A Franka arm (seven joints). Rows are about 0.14 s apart.
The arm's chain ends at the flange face. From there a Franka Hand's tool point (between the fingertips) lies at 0.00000 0.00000 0.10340 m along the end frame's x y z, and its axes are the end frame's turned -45 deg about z.
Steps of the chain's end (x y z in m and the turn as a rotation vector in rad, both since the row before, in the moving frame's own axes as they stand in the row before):
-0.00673 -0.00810 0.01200 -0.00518 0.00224 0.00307
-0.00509 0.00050 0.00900 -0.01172 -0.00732 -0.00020
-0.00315 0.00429 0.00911 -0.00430 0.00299 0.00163
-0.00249 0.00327 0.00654 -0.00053 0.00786 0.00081
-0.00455 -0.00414 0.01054 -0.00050 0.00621 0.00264
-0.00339 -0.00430 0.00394 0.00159 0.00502 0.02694
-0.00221 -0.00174 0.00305 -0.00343 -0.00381 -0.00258
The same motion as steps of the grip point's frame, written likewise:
0.00075 -0.00994 0.01200 -0.00525 -0.00208 0.00307
-0.00534 -0.00292 0.00899 -0.00311 -0.01346 -0.00020
-0.00536 0.00134 0.00911 -0.00515 -0.00093 0.00163
-0.00354 0.00117 0.00654 -0.00593 0.00518 0.00081
0.00013 -0.00565 0.01054 -0.00474 0.00404 0.00264
0.00112 -0.00518 0.00394 -0.00243 0.00467 0.02694
-0.00086 -0.00282 0.00305 0.00027 -0.00512 -0.00258

